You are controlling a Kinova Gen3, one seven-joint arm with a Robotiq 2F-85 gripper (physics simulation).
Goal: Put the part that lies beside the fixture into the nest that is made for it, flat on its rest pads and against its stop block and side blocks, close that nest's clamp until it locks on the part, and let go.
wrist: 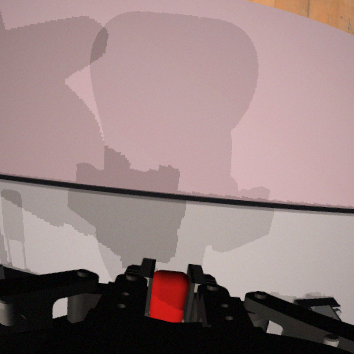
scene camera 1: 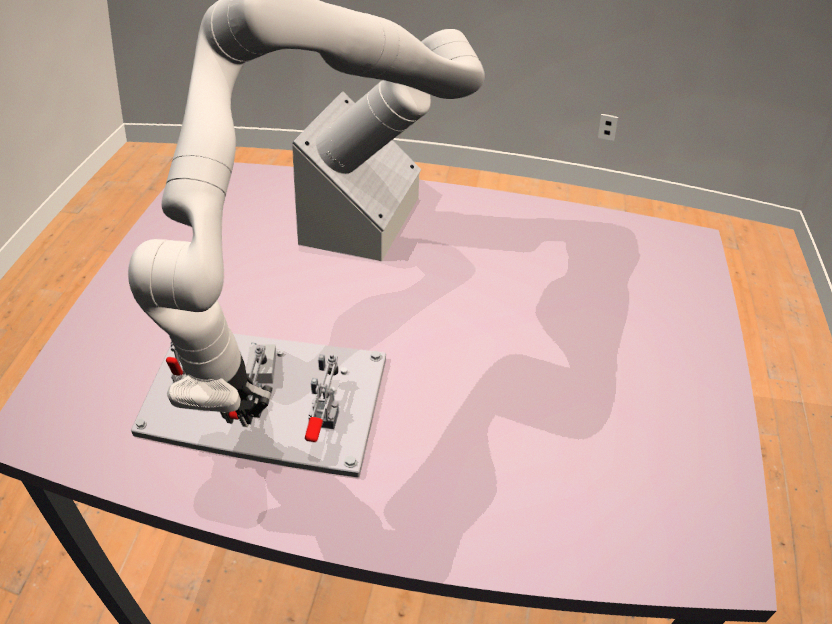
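Seen in the pictures: gripper, between the fingertips: (wrist: 169,278) (scene camera 1: 239,419); arm's base, origin of its link: (scene camera 1: 336,152).
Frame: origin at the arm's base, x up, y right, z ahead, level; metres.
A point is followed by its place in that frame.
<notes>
My gripper (scene camera 1: 245,416) {z 0.520, x -0.131, y -0.005 m} (wrist: 169,278) {z 0.520, x -0.131, y -0.005 m} is shut on the red handle (scene camera 1: 232,415) {z 0.536, x -0.104, y -0.005 m} (wrist: 169,296) {z 0.526, x -0.104, y -0.005 m} of the middle clamp. The handle shows between the two fingertips in the wrist view and points toward the table's front edge, low over the fixture plate (scene camera 1: 194,431) {z 0.539, x -0.159, y 0.067 m} (wrist: 320,237) {z 0.545, x -0.159, y 0.093 m}. A grey block (scene camera 1: 266,374) {z 0.423, x -0.134, y -0.012 m}, which looks like the part, shows at the middle nest behind the gripper. The clamp arm (scene camera 1: 259,359) stands beside it. The gripper and wrist hide most of this clamp and nest, so contact with the pads, blocks and clamp tip cannot be told.
The right clamp (scene camera 1: 325,400) {z 0.467, x -0.115, y -0.117 m} has its red handle (scene camera 1: 313,429) {z 0.523, x -0.113, y -0.116 m} low toward the front. The left clamp's red handle (scene camera 1: 174,365) {z 0.492, x -0.079, y 0.102 m} shows beside the arm's wrist. Bolts (scene camera 1: 350,462) {z 0.536, x -0.152, y -0.168 m} stand at the plate corners. The robot base (scene camera 1: 339,208) {z 0.066, x -0.076, y -0.024 m} is behind the plate on the pink table (scene camera 1: 672,470) {z 0.451, x -0.174, y -0.623 m}.
</notes>
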